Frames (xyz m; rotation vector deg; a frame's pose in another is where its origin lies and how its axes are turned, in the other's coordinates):
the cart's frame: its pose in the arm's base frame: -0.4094 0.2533 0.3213 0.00 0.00 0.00
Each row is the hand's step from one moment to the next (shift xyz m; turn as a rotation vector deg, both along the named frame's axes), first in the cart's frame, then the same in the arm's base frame.
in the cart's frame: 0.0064 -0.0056 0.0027 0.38 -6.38 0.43
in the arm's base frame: 0.0064 -0.0056 0.0027 0.38 -6.38 0.43
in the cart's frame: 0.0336 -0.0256 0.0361 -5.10 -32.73 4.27
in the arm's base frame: 0.0336 -0.0256 0.0361 -5.10 -32.73 4.27
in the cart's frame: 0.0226 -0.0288 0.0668 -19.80 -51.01 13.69
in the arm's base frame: 0.0226 -0.0288 0.0668 -19.80 -51.01 13.69
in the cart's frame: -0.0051 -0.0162 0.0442 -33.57 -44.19 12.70
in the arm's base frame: -0.0051 -0.0162 0.0442 -33.57 -44.19 12.70
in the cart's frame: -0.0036 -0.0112 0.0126 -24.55 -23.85 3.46
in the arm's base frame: -0.0036 -0.0112 0.0126 -24.55 -23.85 3.46
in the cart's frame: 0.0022 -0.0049 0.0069 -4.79 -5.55 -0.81
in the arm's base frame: 0.0022 -0.0049 0.0069 -4.79 -5.55 -0.81
